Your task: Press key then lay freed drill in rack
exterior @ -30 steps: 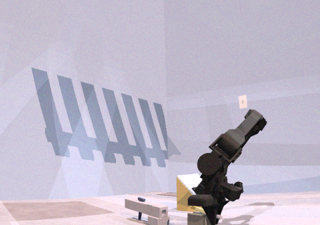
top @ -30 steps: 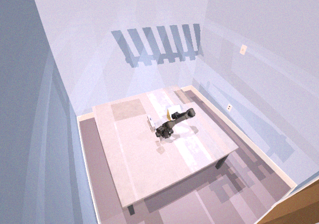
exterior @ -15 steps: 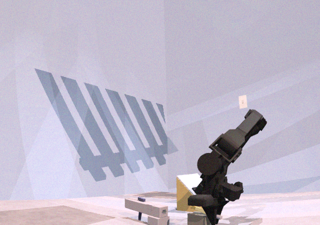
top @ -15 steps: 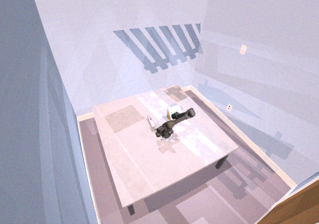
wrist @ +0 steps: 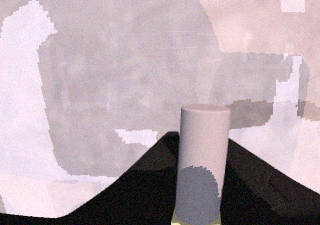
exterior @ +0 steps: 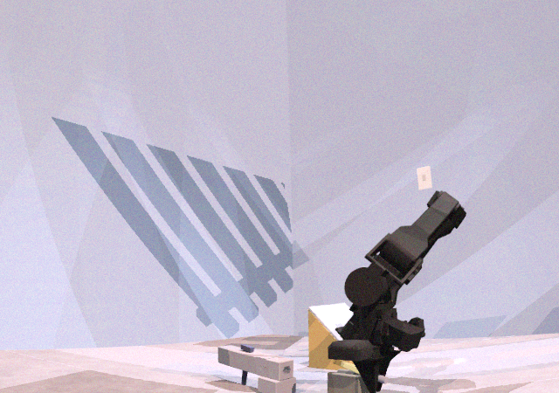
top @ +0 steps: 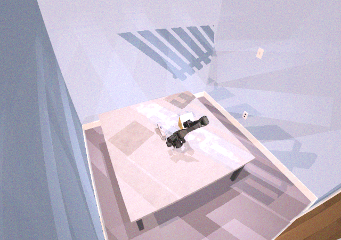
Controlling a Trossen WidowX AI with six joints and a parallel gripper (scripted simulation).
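Now: gripper tip 4 cm to the left of the drill, 4 cm below it and 1 cm past it. The rest, counted from my gripper tip: dark blue part 26 cm to the right, 5 cm ahead, 4 cm above.
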